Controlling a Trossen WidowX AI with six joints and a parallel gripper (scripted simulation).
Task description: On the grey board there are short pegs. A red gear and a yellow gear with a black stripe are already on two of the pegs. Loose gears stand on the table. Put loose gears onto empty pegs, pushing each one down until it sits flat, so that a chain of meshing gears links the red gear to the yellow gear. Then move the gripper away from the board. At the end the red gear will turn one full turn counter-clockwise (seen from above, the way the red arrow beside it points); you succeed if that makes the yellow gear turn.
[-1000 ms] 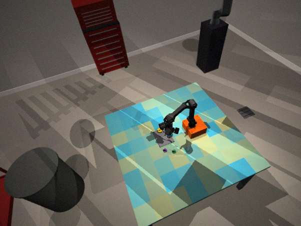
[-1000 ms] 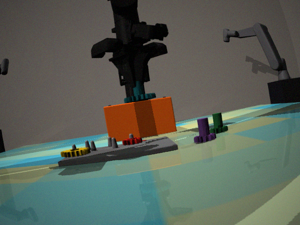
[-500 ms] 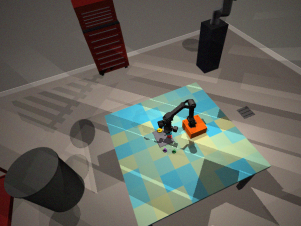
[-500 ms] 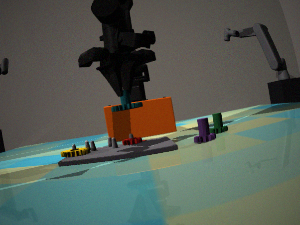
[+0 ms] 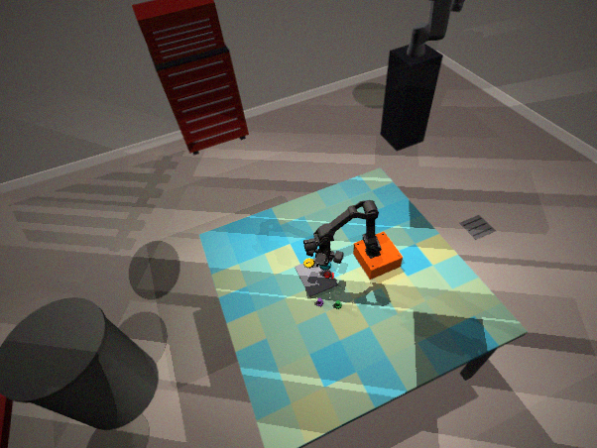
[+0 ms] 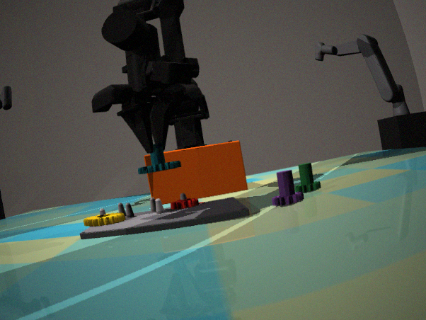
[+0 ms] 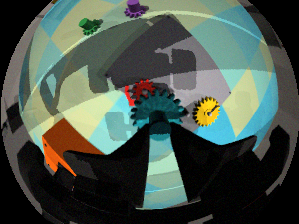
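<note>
Now: gripper tip 8 cm above the red gear and 3 cm to the right of it. From my gripper tip the other things lie so: red arrow (9 cm below, 4 cm to the left, 2 cm behind); yellow gear (9 cm to the right, 8 cm below, 6 cm ahead); teal gear (1 cm below).
</note>
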